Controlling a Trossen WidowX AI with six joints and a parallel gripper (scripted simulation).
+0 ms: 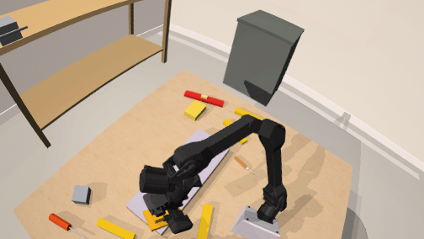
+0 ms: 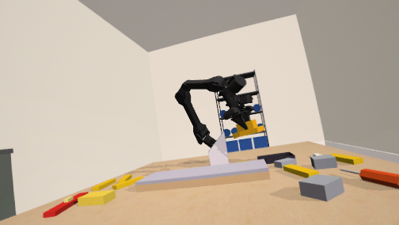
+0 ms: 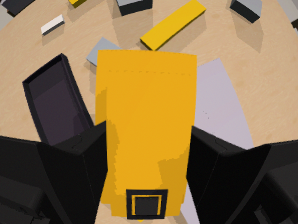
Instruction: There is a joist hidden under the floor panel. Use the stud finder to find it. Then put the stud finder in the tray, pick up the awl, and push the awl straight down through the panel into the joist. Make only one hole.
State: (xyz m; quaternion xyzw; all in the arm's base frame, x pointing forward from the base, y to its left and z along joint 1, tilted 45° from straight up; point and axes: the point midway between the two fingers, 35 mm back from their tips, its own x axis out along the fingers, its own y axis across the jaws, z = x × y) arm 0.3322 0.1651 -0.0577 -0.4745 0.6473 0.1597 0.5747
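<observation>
The yellow stud finder lies 20 mm to the right of my gripper tip, 20 mm above it and 10 mm behind it. From my gripper tip the other things lie so: awl (430 mm to the right, 200 mm behind, 170 mm below); yellow pad (620 mm to the right, 170 mm below, 160 mm ahead); dark tray (170 mm below, 140 mm behind, 120 mm to the left).
</observation>
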